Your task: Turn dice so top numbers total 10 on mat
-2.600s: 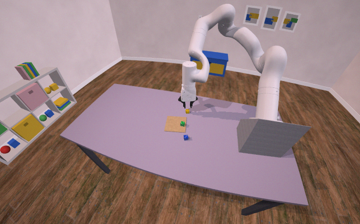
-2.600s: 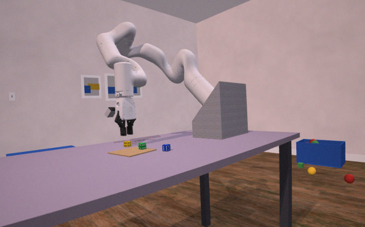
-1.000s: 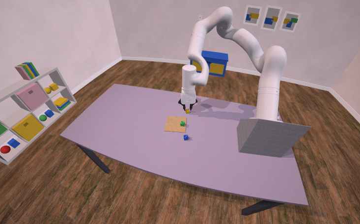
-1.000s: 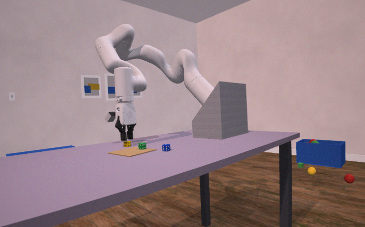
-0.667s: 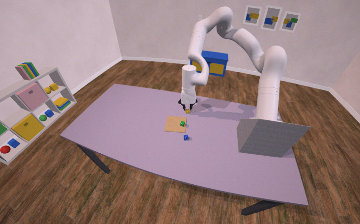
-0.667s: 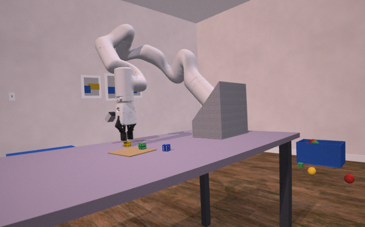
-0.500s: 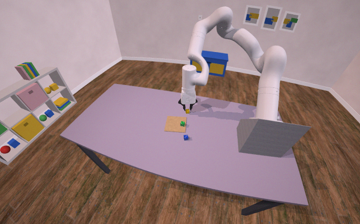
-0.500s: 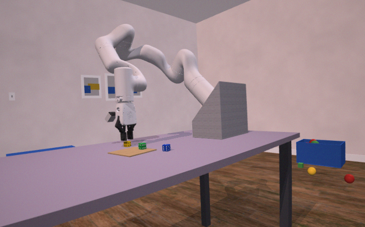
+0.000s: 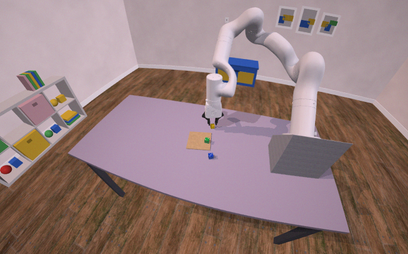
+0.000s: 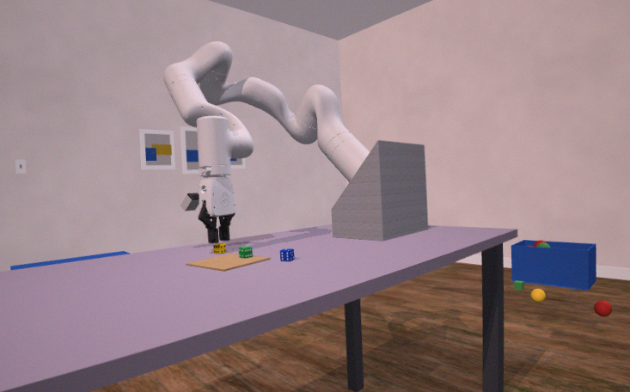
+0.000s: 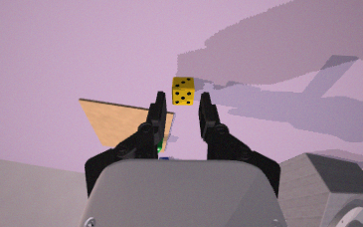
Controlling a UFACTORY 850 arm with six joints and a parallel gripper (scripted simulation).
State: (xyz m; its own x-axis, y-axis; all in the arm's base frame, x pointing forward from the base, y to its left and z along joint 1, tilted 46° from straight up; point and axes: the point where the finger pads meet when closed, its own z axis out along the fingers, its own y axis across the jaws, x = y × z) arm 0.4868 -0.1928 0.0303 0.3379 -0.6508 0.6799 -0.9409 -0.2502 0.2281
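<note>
The yellow die lies 40 mm below my hand. Round my hand: blue die: 40 mm behind, 240 mm to the left, 40 mm below; then tan mat: 50 mm ahead, 130 mm to the left, 50 mm below; then green die: 10 mm ahead, 130 mm to the left, 30 mm below.
</note>
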